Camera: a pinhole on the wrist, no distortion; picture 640 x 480 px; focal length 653.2 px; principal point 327.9 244.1 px. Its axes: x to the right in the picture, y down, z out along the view. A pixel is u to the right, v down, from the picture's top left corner.
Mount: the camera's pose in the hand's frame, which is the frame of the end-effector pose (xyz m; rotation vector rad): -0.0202 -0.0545 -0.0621 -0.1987 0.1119 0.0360
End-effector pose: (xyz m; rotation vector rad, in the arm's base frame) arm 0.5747 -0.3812 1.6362 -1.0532 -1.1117 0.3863
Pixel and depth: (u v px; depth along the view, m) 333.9 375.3 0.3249
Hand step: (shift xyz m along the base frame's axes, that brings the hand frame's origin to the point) -0.1862 0.1659 -0.0419
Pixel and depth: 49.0 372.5 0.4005
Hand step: -0.3324 0.1038 -0.1465
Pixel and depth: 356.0 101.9 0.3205
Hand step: -0.2274 0.1228 0.0798
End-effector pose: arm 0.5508 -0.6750 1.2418 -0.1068 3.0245 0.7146
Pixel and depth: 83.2 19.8 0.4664
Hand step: 0.1517 0.0971 -0.4448
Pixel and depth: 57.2 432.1 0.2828
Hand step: 0.1071 0.1712 -0.1483
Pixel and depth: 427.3 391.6 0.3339
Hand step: -0.0651 0.1826 -0.1810
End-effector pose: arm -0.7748 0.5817 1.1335 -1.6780 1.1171 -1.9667
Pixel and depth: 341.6 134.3 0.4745
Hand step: 0.3861 -0.1506 0.0590
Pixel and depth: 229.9 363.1 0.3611
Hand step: 0.2560 -0.1242 -0.0843
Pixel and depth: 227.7 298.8 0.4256
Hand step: 0.3263 -0.1359 -0.0736
